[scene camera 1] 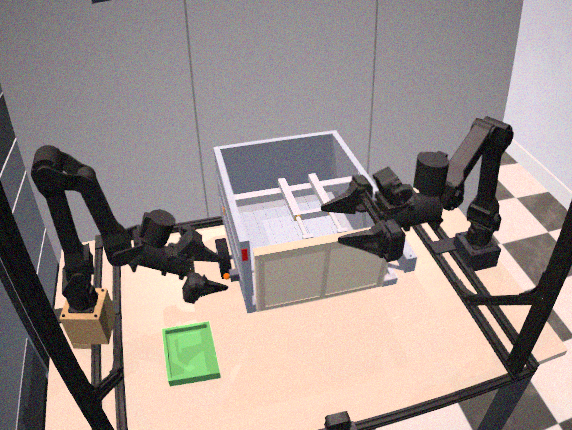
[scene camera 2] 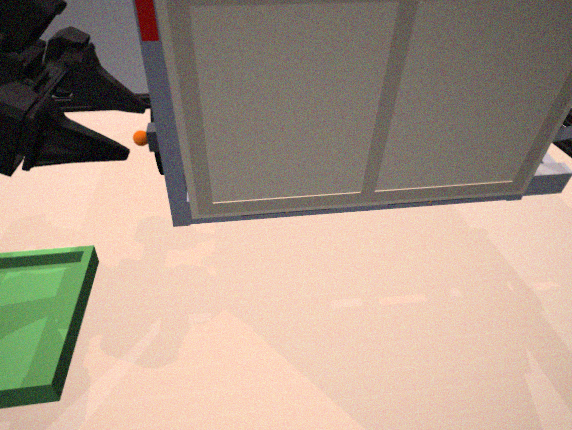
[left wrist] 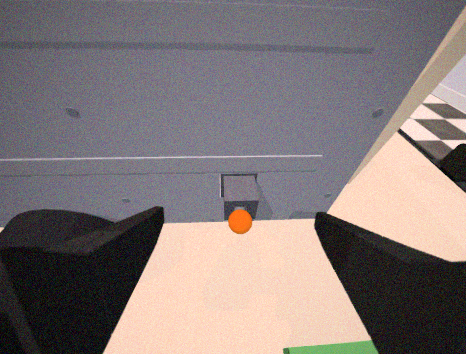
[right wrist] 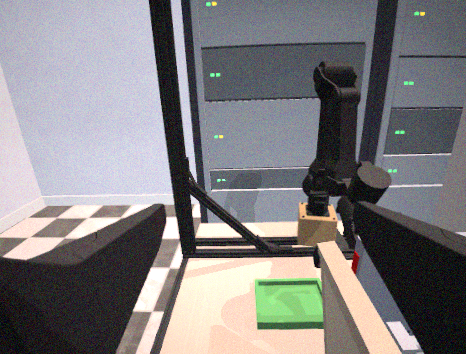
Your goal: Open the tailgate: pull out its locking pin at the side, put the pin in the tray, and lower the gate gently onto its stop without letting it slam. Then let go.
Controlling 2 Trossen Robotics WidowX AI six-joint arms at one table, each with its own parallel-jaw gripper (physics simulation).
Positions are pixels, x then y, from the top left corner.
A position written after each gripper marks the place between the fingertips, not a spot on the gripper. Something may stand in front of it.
right gripper: scene camera 1 329,223; right wrist 258,211; not seen in scene camera 2 (out of frame); not seen in the left wrist view (out of frame)
